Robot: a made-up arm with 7 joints. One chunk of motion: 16 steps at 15 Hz.
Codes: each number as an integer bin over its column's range. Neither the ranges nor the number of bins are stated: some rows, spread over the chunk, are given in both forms.
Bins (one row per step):
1: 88 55 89 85 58 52 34
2: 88 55 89 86 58 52 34
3: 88 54 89 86 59 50 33
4: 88 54 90 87 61 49 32
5: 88 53 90 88 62 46 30
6: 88 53 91 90 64 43 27
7: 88 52 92 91 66 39 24
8: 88 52 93 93 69 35 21
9: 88 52 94 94 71 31 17
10: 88 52 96 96 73 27 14
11: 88 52 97 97 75 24 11
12: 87 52 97 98 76 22 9
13: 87 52 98 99 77 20 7
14: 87 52 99 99 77 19 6
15: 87 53 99 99 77 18 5
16: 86 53 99 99 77 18 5
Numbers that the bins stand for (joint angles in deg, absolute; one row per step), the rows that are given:
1: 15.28 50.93 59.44 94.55 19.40 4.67 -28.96
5: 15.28 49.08 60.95 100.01 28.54 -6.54 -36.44
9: 15.28 48.16 66.97 110.92 49.08 -34.57 -60.73
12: 14.06 48.16 71.48 118.19 60.49 -51.39 -75.68
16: 12.85 49.08 74.49 120.01 62.78 -58.86 -83.16
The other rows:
2: 15.28 50.93 59.44 96.37 19.40 4.67 -28.96
3: 15.28 50.01 59.44 96.37 21.69 0.93 -30.83
4: 15.28 50.01 60.95 98.19 26.25 -0.93 -32.70
6: 15.28 49.08 62.45 103.64 33.10 -12.15 -42.05
7: 15.28 48.16 63.96 105.46 37.67 -19.62 -47.65
8: 15.28 48.16 65.46 109.10 44.52 -27.10 -53.26
10: 15.28 48.16 69.98 114.55 53.65 -42.05 -66.34
11: 15.28 48.16 71.48 116.37 58.21 -47.65 -71.94
13: 14.06 48.16 72.99 120.01 62.78 -55.13 -79.42
14: 14.06 48.16 74.49 120.01 62.78 -56.99 -81.29
15: 14.06 49.08 74.49 120.01 62.78 -58.86 -83.16

